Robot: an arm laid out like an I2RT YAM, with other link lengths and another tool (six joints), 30 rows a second.
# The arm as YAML. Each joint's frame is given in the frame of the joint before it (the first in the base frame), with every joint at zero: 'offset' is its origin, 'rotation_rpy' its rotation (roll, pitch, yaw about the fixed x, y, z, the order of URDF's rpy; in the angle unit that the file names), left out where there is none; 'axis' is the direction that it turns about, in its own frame. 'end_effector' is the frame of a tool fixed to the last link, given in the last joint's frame.
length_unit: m
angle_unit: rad
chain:
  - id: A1
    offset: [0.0, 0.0, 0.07]
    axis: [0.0, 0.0, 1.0]
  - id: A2
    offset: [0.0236, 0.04, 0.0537]
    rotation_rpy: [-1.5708, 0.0, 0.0]
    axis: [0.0, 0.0, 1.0]
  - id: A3
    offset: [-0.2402, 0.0, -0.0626]
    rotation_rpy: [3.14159, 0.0, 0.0]
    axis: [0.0, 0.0, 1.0]
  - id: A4
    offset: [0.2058, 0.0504, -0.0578]
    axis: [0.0, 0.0, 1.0]
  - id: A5
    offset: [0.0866, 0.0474, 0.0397]
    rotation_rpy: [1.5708, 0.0, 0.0]
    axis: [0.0, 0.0, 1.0]
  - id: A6
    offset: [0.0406, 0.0, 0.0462]
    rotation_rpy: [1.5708, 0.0, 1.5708]
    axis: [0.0, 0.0, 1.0]
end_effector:
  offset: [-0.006, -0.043, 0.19]
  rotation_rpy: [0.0, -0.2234, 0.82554]
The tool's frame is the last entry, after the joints.
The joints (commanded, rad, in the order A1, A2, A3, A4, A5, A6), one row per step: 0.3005 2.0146 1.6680 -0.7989 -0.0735 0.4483; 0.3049 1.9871 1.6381 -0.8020 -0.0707 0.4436; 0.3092 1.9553 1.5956 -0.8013 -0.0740 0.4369; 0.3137 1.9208 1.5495 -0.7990 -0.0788 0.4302; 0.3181 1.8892 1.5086 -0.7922 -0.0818 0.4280; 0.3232 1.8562 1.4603 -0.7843 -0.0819 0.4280; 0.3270 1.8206 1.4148 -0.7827 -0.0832 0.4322; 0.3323 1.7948 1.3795 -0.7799 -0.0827 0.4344; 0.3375 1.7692 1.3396 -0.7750 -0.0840 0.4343; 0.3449 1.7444 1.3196 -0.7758 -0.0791 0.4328; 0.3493 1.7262 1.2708 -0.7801 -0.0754 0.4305; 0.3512 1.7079 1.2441 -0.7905 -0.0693 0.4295; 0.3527 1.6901 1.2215 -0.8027 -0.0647 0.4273; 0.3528 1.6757 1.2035 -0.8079 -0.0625 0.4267; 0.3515 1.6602 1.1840 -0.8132 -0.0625 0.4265; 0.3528 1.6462 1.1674 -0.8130 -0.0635 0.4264
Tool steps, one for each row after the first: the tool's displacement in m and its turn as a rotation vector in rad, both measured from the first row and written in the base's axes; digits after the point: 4 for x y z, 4 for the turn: -0.0077 -0.0006 0.0013 -0.0058 0.0036 0.0075; -0.0181 -0.0005 0.0005 -0.0084 0.0127 0.0193; -0.0293 -0.0004 -0.0005 -0.0094 0.0216 0.0319; -0.0379 -0.0002 -0.0003 -0.0083 0.0244 0.0395; -0.0482 -0.0011 -0.0023 -0.0105 0.0314 0.0446; -0.0592 -0.0028 -0.0035 -0.0104 0.0405 0.0451; -0.0677 -0.0034 -0.0051 -0.0122 0.0472 0.0481; -0.0772 -0.0040 -0.0082 -0.0141 0.0564 0.0539; -0.0822 -0.0036 -0.0055 -0.0179 0.0509 0.0608; -0.0971 -0.0078 -0.0164 -0.0329 0.0825 0.0660; -0.1064 -0.0118 -0.0202 -0.0446 0.0984 0.0666; -0.1151 -0.0154 -0.0230 -0.0547 0.1128 0.0686; -0.1207 -0.0179 -0.0245 -0.0597 0.1204 0.0686; -0.1268 -0.0207 -0.0262 -0.0625 0.1292 0.0675; -0.1309 -0.0215 -0.0267 -0.0625 0.1317 0.0693
